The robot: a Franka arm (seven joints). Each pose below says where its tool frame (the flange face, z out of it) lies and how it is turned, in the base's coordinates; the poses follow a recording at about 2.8 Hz.
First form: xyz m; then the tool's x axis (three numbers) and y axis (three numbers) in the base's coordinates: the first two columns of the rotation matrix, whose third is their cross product.
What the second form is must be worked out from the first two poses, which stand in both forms.
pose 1, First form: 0.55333 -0.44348 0.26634 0.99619 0.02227 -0.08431 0.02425 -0.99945 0.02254
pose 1, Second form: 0.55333 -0.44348 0.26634; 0.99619 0.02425 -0.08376; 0.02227 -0.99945 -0.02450; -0.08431 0.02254 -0.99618
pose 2, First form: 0.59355 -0.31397 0.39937 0.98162 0.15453 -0.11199 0.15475 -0.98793 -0.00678
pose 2, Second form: 0.59355 -0.31397 0.39937; 0.98162 0.15475 -0.11169; 0.15453 -0.98793 -0.01068; -0.11199 -0.00678 -0.99369
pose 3, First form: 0.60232 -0.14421 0.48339 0.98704 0.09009 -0.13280 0.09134 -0.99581 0.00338
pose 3, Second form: 0.60232 -0.14421 0.48339; 0.98704 0.09134 -0.13194; 0.09009 -0.99581 -0.01547; -0.13280 0.00338 -0.99113
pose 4, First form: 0.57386 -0.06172 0.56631 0.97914 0.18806 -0.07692 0.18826 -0.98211 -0.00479
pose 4, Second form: 0.57386 -0.06172 0.56631; 0.97914 0.18826 -0.07644; 0.18806 -0.98211 -0.00979; -0.07692 -0.00479 -0.99703
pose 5, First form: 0.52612 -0.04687 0.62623 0.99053 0.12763 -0.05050 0.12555 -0.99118 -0.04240
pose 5, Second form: 0.52612 -0.04687 0.62623; 0.99053 0.12555 -0.05547; 0.12763 -0.99118 0.03566; -0.05050 -0.04240 -0.99782
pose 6, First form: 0.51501 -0.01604 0.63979 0.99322 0.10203 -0.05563 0.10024 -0.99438 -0.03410
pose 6, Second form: 0.51501 -0.01604 0.63979; 0.99322 0.10024 -0.05880; 0.10203 -0.99438 0.02829; -0.05563 -0.03410 -0.99787
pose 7, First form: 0.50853 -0.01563 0.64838 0.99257 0.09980 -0.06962 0.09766 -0.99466 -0.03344
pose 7, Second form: 0.50853 -0.01563 0.64838; 0.99257 0.09766 -0.07259; 0.09980 -0.99466 0.02639; -0.06962 -0.03344 -0.99702
